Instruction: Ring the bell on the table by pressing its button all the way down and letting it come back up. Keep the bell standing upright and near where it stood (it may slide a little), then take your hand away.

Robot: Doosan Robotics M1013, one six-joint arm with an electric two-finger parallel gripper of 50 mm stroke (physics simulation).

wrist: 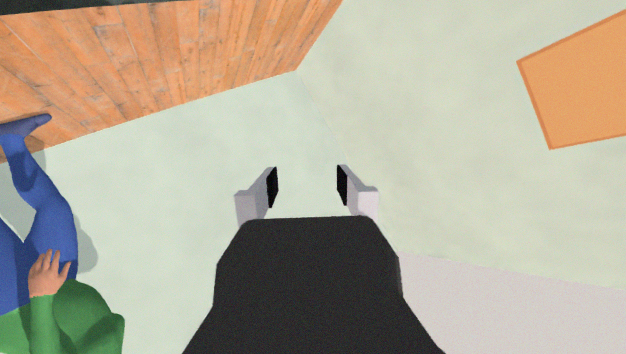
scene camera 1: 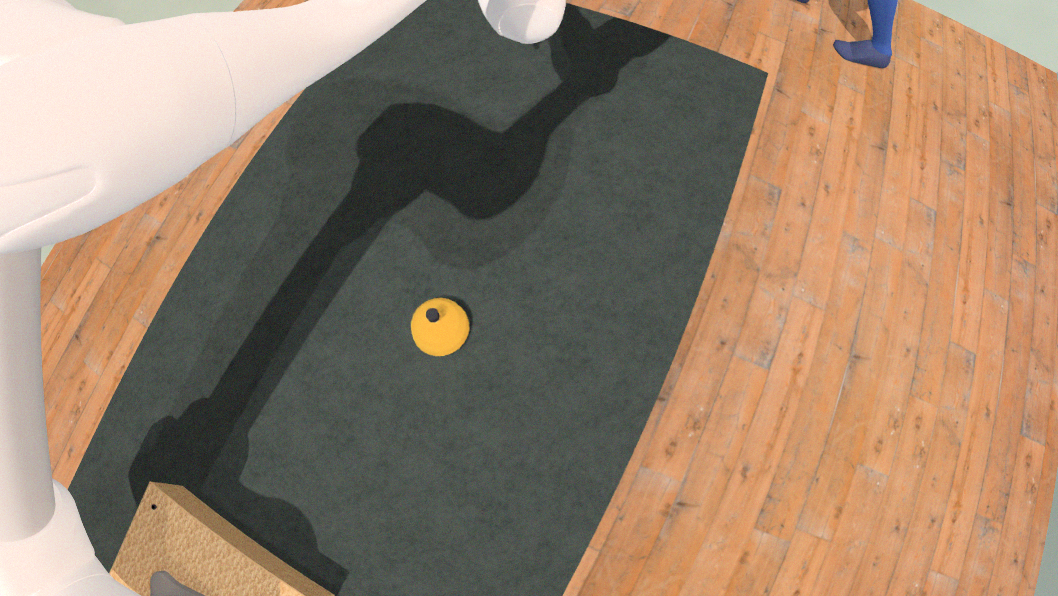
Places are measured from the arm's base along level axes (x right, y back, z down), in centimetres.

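Pixels of known places: gripper, fingertip midpoint: (wrist: 307, 178).
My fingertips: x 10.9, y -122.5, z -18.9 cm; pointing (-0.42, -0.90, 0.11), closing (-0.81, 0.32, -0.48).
Observation:
Ahead of a thing's pixels: the offset from my fingertips to its middle. Level surfaces: height alone.
The yellow round bell {dz +23.2, dx +10.6, dy +65.0 cm} (scene camera 1: 442, 334) stands upright on the dark table top {dz +26.6 cm} (scene camera 1: 518, 414), near the middle of the scene view. Its small dark button {dz +20.5, dx +10.6, dy +65.0 cm} (scene camera 1: 433, 314) shows on top and nothing touches it. The bell does not show in the wrist view. My gripper (wrist: 307, 178) is open, with nothing between its fingers, and faces the pale walls in the wrist view. The gripper's fingers do not show in the scene view; part of the white arm is at its top edge, well away from the bell.
A tan block-like base (scene camera 1: 214, 551) stands at the lower left. The white arm (scene camera 1: 148, 111) spans the upper left and casts a shadow on the table. A person in blue trousers (wrist: 55, 220) and a green top is beyond the table. An orange panel (wrist: 580, 85) is at the right.

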